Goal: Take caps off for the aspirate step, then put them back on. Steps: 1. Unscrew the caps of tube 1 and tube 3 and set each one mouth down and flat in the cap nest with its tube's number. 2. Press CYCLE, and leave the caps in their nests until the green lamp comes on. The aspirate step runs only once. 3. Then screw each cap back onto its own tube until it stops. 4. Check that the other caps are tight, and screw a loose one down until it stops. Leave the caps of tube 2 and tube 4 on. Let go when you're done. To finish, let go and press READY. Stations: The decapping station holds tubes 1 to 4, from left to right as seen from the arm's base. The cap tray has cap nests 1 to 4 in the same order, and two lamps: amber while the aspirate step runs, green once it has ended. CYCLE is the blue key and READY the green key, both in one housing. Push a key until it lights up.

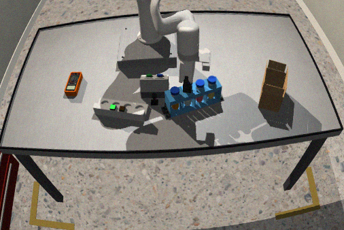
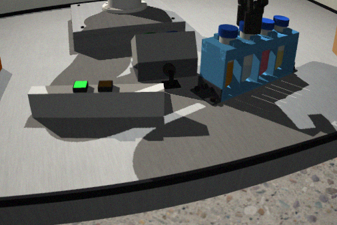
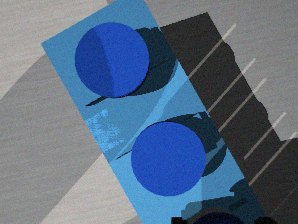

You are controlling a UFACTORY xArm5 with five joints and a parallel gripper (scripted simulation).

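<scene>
Right now the blue cap is 2 cm behind my hand, 5 cm to the left of it and 2 cm below it. The rest, counted from my hand: blue key (12 cm behind, 11 cm to the right, 6 cm below); green key (12 cm behind, 15 cm to the right, 6 cm below); grey key housing (10 cm behind, 13 cm to the right, 8 cm below).
</scene>
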